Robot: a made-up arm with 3 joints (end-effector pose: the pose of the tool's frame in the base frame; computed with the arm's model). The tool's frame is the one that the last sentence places. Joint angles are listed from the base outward.
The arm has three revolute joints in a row. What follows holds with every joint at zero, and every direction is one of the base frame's.
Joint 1 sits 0.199 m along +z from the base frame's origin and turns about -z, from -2.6 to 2.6 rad.
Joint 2 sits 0.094 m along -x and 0.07 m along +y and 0.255 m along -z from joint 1 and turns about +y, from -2.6 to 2.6 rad.
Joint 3 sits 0.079 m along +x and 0.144 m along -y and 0.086 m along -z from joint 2 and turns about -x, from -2.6 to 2.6 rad.
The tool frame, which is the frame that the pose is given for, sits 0.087 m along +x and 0.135 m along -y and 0.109 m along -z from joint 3; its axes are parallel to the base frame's.
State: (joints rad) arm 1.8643 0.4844 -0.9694
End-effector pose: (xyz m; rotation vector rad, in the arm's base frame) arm -0.0383 0.0823 -0.3625 1.1018 -0.5926 -1.8936
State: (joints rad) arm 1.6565 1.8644 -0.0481
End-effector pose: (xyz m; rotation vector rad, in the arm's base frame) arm -0.1742 0.3510 -0.1566 1.5286 1.3535 -1.1497
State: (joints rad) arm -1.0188 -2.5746 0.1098
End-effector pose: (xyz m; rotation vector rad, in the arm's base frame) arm 0.1153 -0.2326 0.1846 1.2240 -2.2761 0.2432
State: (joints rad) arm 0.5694 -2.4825 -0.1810
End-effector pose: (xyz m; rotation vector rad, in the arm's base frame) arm -0.1784 -0.1080 0.2176 -0.6178 -2.3830 -0.0221
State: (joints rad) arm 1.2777 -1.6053 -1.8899
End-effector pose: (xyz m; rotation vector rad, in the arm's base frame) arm 0.0919 -0.0560 0.1161 0.4519 -1.5165 0.5068
